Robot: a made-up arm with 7 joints.
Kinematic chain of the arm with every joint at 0, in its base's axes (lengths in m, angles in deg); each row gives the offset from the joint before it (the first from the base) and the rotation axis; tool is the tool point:
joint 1: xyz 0 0 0.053 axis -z
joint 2: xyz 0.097 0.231 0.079 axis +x
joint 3: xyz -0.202 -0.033 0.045 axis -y
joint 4: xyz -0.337 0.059 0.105 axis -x
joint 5: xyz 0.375 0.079 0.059 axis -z
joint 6: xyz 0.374 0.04 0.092 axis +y
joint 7: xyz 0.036 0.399 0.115 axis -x
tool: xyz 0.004 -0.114 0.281
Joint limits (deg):
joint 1: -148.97..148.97
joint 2: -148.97..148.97
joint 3: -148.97..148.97
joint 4: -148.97..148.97
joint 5: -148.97..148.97
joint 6: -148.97..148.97
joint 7: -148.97..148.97
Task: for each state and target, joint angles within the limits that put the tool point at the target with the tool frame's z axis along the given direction. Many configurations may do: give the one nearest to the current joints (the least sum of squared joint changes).
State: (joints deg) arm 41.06 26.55 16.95 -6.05 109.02 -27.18 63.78
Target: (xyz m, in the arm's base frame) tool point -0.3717 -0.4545 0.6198 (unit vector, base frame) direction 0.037 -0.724 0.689
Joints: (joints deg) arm 21.56 35.67 44.35 4.74 111.79 -20.03 61.20
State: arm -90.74 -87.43 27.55 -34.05 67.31 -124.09 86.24
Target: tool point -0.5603 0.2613 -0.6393 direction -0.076 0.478 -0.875
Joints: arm -88.28 -121.58 31.14 -16.64 42.49 -106.37 90.67
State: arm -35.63 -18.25 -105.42 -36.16 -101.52 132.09 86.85
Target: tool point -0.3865 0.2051 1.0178 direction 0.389 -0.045 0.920
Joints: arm -79.33 10.96 -102.28 -4.73 -114.45 129.89 75.27
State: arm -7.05 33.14 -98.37 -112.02 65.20 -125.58 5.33
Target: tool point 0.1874 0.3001 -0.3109 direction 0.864 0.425 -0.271
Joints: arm -3.53 1.90 -86.76 -97.13 78.34 -122.43 29.44
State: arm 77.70 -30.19 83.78 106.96 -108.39 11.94 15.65
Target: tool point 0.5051 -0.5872 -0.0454 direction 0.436 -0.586 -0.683
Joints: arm 82.25 -43.04 109.15 116.43 -72.74 0.10 28.40
